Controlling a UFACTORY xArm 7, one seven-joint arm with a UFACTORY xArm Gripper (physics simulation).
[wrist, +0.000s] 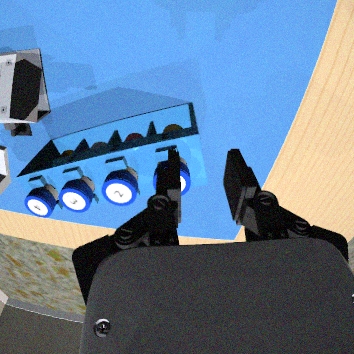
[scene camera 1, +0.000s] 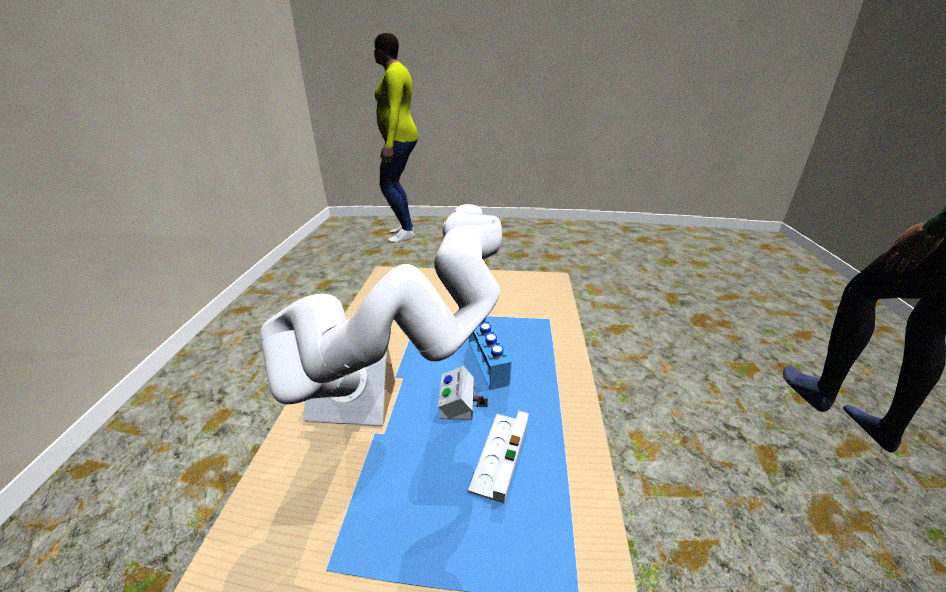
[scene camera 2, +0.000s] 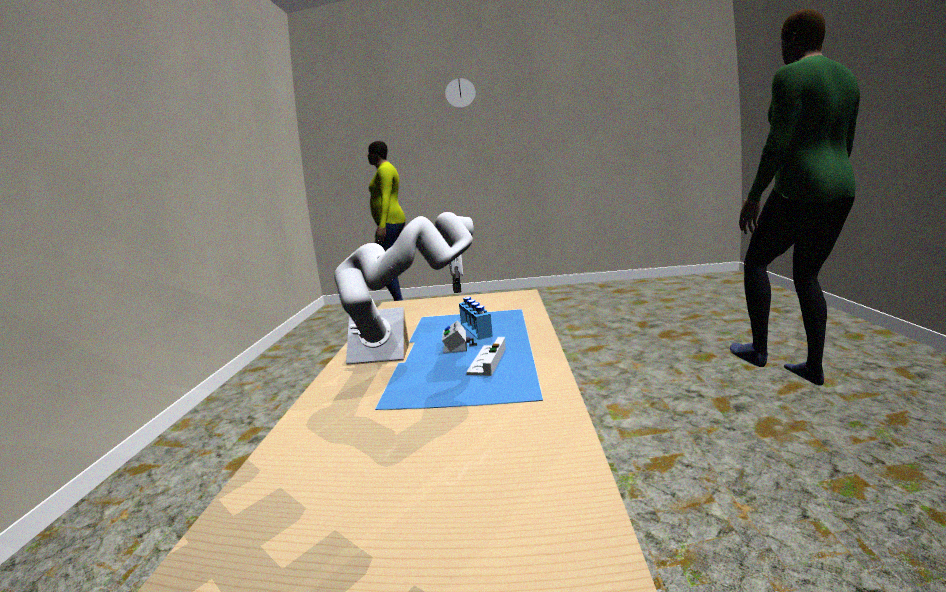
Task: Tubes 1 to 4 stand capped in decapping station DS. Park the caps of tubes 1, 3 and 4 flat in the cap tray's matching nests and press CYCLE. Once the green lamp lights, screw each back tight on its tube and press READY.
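Seen in the pictures: gripper, between the fingertips: [wrist: 201,165] [scene camera 2: 457,291]; arm's base, origin of its link: [scene camera 1: 344,378] [scene camera 2: 375,332].
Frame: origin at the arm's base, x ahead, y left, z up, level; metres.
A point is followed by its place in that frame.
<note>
Blue decapping station [scene camera 1: 499,374] {x 0.407, y 0.082, z -0.029 m} [scene camera 2: 482,325] {x 0.402, y 0.080, z -0.030 m} [wrist: 105,153] {x 0.335, y 0.191, z 0.009 m} holds a row of tubes with blue-rimmed white caps. In the wrist view, cap 2 [wrist: 120,191] {x 0.357, y 0.212, z 0.037 m}, cap 3 [wrist: 75,198] {x 0.375, y 0.164, z 0.037 m} and cap 4 [wrist: 39,205] {x 0.394, y 0.117, z 0.037 m} are in place; cap 1 [wrist: 185,180] {x 0.335, y 0.270, z 0.036 m} is partly hidden behind the left finger. My gripper [scene camera 2: 456,289] {x 0.300, y 0.274, z 0.063 m} [wrist: 201,165] {x 0.300, y 0.274, z 0.063 m} is open and empty, above the station's cap 1 end. The white cap tray [scene camera 1: 521,424] {x 0.466, y -0.073, z -0.040 m} [scene camera 2: 499,347] {x 0.462, y -0.125, z -0.043 m} has empty nests. A dark green block [scene camera 1: 510,454] {x 0.440, y -0.163, z -0.031 m} and an amber block [scene camera 1: 514,439] {x 0.449, y -0.123, z -0.031 m} sit on its rail; neither looks brightly lit.
A grey box [scene camera 1: 456,396] {x 0.303, y -0.024, z -0.008 m} [scene camera 2: 454,337] {x 0.304, y -0.037, z -0.027 m} [wrist: 25,87] {x 0.289, y 0.078, z -0.041 m} with blue and green round buttons stands between the arm base and the tray, a small black part beside it. All stand on the blue mat [scene camera 1: 390,530] {x 0.203, y -0.332, z -0.085 m} [scene camera 2: 418,394] {x 0.213, y -0.346, z -0.085 m}. Two people [scene camera 1: 396,104] [scene camera 2: 812,132] stand beyond the table.
</note>
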